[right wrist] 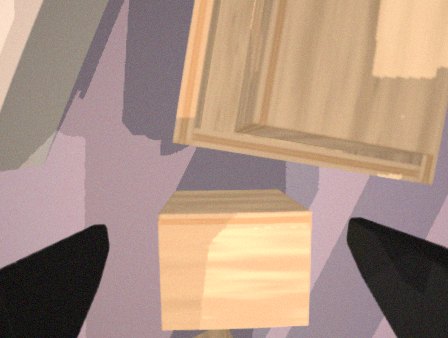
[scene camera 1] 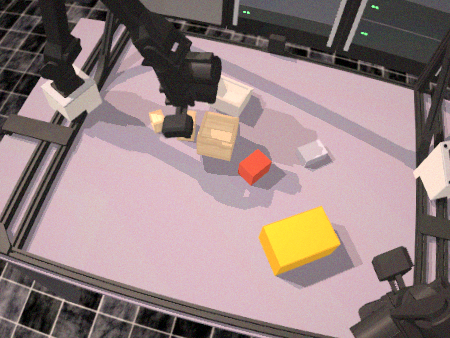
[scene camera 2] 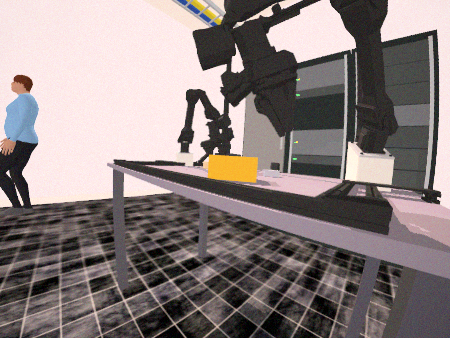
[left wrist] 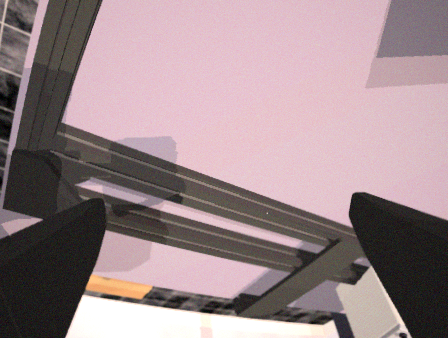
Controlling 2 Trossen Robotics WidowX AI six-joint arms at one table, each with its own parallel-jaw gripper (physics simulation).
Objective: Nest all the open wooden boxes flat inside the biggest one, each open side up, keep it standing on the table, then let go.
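Where they show: left gripper, fingertip midpoint: [scene camera 2: 285, 134] [left wrist: 230, 207]; right gripper, fingertip midpoint: [right wrist: 230, 233] [scene camera 1: 190, 121]; left arm's base, link origin: [scene camera 2: 370, 148]; right arm's base, link origin: [scene camera 1: 67, 83] [scene camera 2: 184, 152].
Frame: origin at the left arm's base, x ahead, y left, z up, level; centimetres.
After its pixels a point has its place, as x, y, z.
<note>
The biggest wooden box [scene camera 1: 215, 148] {52.9, -17.3, -7.8} [right wrist: 300, 156] {54.9, -22.9, -5.6} stands open side up; inner wall edges suggest another box inside it. A middle-sized wooden box [scene camera 1: 194, 125] {56.4, -25.4, -9.4} [right wrist: 245, 280] {58.6, -25.4, -6.8} lies beside it, showing a plain closed face upward in the right wrist view; its open side is hidden. A small wooden box [scene camera 1: 156, 120] {65.1, -27.6, -8.2} stands farther left; a sliver shows at the right wrist view's bottom edge. My right gripper [scene camera 1: 178, 125] [right wrist: 230, 233] {57.2, -25.5, -7.8} is open and empty above the middle-sized box, its fingers on either side in its wrist view. My left gripper [scene camera 1: 392, 263] [left wrist: 230, 207] {26.8, 25.3, -1.3} is open and empty, away from the boxes.
A whitish open box [scene camera 1: 234, 95] {44.5, -34.4, -11.3} stands behind the biggest wooden box. A red block [scene camera 1: 255, 167] {45.3, -10.8, -7.6} is close on its right. A white block [scene camera 1: 313, 153] {30.4, -13.0, -9.4} [scene camera 2: 271, 173] {29.9, -11.8, -10.6} and a large yellow block [scene camera 1: 300, 241] {41.1, 8.2, -5.3} [scene camera 2: 232, 168] {39.6, 11.5, -8.6} stand farther right. Dark rails edge the table.
</note>
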